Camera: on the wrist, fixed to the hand. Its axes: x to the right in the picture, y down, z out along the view.
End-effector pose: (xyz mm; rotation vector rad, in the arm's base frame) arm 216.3 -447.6 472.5 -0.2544 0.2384 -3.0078
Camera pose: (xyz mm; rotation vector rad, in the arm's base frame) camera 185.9 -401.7 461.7 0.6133 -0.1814 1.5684
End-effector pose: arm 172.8 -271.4 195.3 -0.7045 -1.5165 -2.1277
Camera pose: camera 123.8 -279.8 169.3 -0.1858 1.2342 1.6595
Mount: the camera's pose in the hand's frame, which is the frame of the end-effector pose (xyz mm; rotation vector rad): 22.3 -46.3 -22.6 -0.2156 -0.3463 -1.5962
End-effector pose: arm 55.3 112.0 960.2 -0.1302 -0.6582 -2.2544
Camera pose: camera 9.4 112.6 927.8 0.0615 0.4683 2.2423
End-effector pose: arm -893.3 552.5 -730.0 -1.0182 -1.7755 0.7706
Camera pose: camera -892.0 552.4 -673.9 0.6010 -2.2555 -0.3042
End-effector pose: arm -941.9 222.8 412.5 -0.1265 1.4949 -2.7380
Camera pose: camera -964.9 265.6 440.6 1.1947 -0.8988 1.3050
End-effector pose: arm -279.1 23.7 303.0 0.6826 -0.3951 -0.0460
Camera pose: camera -246.1 -2.4 265.8 0.6240 -0.0798 -1.7086
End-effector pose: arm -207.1 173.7 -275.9 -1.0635 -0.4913 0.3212
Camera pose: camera -175.4 146.3 -238.5 -0.5396 -1.5257 -0.9957
